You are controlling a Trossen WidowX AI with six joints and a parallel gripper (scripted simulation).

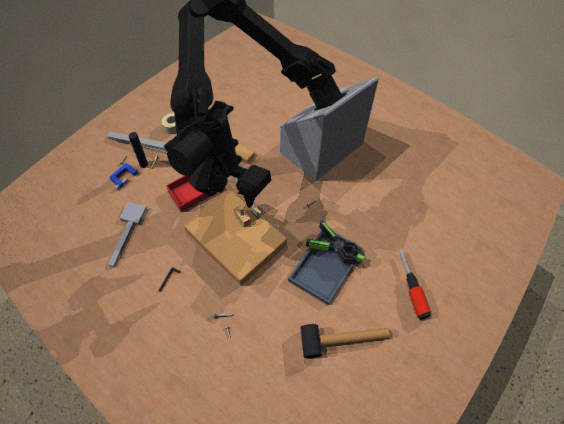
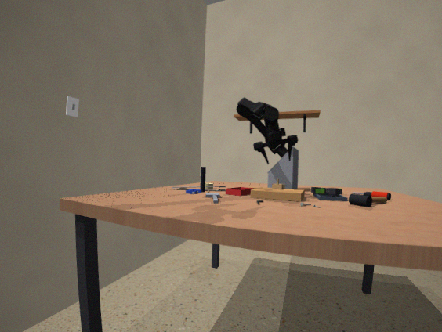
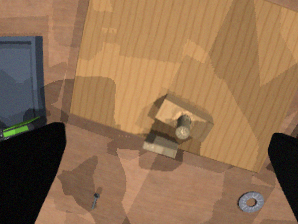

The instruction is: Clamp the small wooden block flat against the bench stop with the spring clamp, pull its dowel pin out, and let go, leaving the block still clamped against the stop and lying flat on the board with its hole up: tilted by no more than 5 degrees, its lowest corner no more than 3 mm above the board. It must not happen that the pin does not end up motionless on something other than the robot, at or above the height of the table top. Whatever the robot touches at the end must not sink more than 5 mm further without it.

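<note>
The dowel pin lies 130 mm below my hand and 20 mm behind it. Round my hand: small wooden block 140 mm below, 20 mm behind; then wooden board 170 mm below, 20 mm ahead, 10 mm to the left; then bench stop 140 mm below, 50 mm behind, 20 mm to the left.
</note>
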